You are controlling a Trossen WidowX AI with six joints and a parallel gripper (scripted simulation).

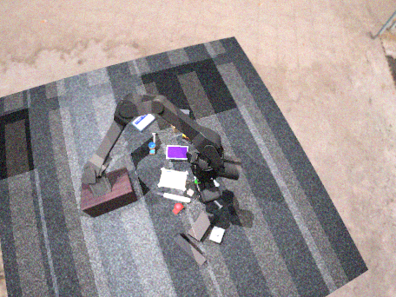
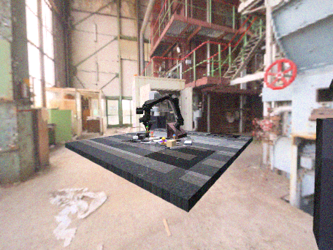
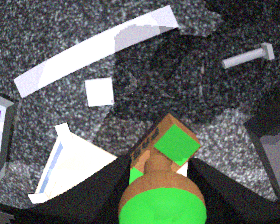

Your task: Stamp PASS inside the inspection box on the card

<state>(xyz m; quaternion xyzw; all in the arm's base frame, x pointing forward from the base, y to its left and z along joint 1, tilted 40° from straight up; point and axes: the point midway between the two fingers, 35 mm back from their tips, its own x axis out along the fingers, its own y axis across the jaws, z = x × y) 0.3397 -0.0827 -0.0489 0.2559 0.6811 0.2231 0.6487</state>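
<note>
My gripper tip is 11 cm past the red stamp, 8 cm above it and 5 cm to the left of it. Also, from my gripper tip: card 10 cm below, 8 cm to the left, 8 cm behind; then white marker 12 cm behind, 9 cm below, 2 cm to the left; then green-knobbed stamp right at my gripper tip.
</note>
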